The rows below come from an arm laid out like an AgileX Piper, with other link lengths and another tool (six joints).
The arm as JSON. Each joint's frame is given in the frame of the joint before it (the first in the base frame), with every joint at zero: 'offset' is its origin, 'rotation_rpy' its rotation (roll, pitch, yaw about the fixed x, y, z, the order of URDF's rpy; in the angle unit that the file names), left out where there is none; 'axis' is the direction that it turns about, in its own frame. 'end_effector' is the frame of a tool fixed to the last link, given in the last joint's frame.
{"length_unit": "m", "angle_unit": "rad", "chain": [
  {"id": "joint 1", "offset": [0.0, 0.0, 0.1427], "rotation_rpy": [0.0, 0.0, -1.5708], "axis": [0.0, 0.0, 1.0]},
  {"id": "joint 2", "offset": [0.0, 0.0, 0.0], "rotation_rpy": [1.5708, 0.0, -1.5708], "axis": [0.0, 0.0, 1.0]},
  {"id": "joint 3", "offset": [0.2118, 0.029, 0.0], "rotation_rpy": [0.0, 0.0, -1.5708], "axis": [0.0, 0.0, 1.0]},
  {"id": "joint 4", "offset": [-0.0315, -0.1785, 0.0], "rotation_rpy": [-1.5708, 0.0, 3.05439], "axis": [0.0, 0.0, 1.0]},
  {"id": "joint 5", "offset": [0.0, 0.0, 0.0], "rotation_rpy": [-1.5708, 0.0, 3.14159], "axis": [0.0, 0.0, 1.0]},
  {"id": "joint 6", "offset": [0.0, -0.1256, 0.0], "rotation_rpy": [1.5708, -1.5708, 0.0], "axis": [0.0, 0.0, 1.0]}
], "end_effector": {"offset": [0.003, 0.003, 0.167], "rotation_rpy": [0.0, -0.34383, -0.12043]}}
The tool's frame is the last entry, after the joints.
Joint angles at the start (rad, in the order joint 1, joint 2, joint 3, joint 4, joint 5, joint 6):
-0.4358 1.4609 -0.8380 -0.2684 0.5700 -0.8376
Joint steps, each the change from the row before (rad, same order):
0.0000 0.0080 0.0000 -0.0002 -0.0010 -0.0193
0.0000 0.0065 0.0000 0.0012 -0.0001 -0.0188
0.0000 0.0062 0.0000 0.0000 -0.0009 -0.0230
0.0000 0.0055 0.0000 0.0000 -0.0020 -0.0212
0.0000 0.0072 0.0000 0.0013 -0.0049 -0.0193
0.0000 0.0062 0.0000 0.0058 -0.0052 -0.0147
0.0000 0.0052 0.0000 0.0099 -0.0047 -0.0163
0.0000 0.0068 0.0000 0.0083 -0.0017 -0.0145
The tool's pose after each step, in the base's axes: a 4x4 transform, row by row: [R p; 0 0 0 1], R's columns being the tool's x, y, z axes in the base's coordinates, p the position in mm. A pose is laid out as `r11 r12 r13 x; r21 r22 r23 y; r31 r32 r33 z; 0 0 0 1`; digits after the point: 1 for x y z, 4 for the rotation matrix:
-0.4306 0.7338 0.5255 257.4; 0.5148 0.6779 -0.5248 -161.6; -0.7413 0.0446 -0.6697 17.8; 0 0 0 1
-0.4471 0.7233 0.5262 256.6; 0.5057 0.6897 -0.5183 -161.0; -0.7378 0.0343 -0.6741 15.8; 0 0 0 1
-0.4663 0.7093 0.5286 256.0; 0.4922 0.7045 -0.5112 -160.7; -0.7351 0.0218 -0.6776 14.0; 0 0 0 1
-0.4828 0.6958 0.5318 255.8; 0.4791 0.7181 -0.5047 -160.5; -0.7331 0.0111 -0.6801 12.6; 0 0 0 1
-0.4966 0.6832 0.5354 256.3; 0.4677 0.7303 -0.4980 -160.2; -0.7312 0.0031 -0.6822 10.9; 0 0 0 1
-0.5041 0.6750 0.5387 257.1; 0.4626 0.7378 -0.4916 -159.3; -0.7293 0.0014 -0.6842 9.5; 0 0 0 1
-0.5101 0.6676 0.5424 258.1; 0.4596 0.7446 -0.4842 -157.8; -0.7271 0.0023 -0.6866 8.1; 0 0 0 1
-0.5184 0.6610 0.5425 258.0; 0.4578 0.7503 -0.4768 -156.3; -0.7223 0.0012 -0.6916 6.0; 0 0 0 1

